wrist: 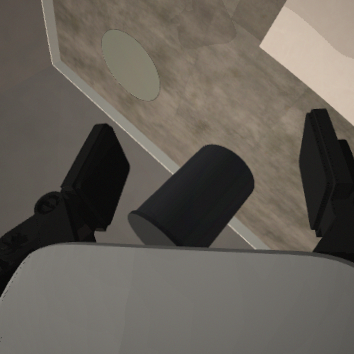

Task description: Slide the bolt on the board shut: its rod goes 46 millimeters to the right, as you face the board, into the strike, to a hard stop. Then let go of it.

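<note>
A dark blue-black cylinder (pixel 200 195), which looks like the bolt's knob, stands out from the mottled brown board (pixel 200 115) in the middle of the wrist view. It runs slantwise in the view, with its flat end toward the lower left, and the gripper's grey body hides part of its lower side. My gripper (pixel 205 140) is open. The cylinder shows between its two black fingers, with a visible gap on each side, and it is not gripped. The bolt's rod and the strike cannot be made out.
A pale green oval disc (pixel 131 65) lies on the board at the upper left. A cream-coloured block or plate (pixel 310 55) shows at the upper right. The board's light edge runs slantwise from the upper left to the lower middle, with a grey-brown surface beyond it.
</note>
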